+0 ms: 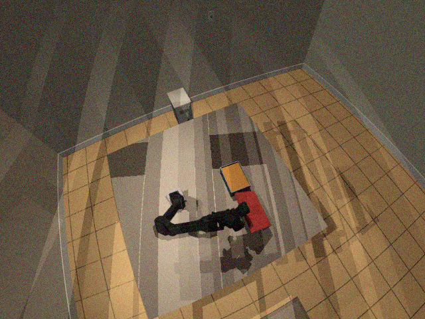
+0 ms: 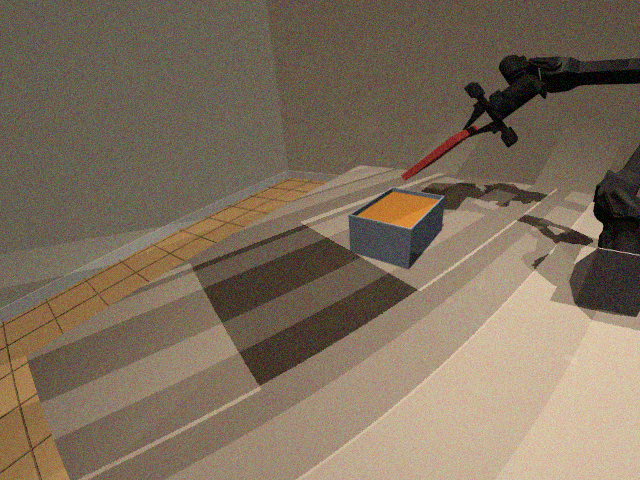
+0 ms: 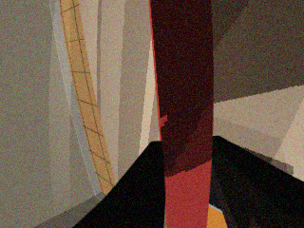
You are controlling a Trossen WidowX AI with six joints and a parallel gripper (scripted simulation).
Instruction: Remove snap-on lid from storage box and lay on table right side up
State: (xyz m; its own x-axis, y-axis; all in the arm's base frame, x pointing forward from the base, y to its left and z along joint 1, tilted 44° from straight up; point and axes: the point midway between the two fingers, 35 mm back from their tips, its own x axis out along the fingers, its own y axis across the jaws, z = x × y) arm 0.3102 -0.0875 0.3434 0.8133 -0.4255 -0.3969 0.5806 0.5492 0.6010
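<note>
The red lid is 7 cm ahead of my gripper tip and 5 cm below it. Also, from my gripper tip: blue-grey box (27 cm to the left, 17 cm below, 8 cm ahead).
</note>
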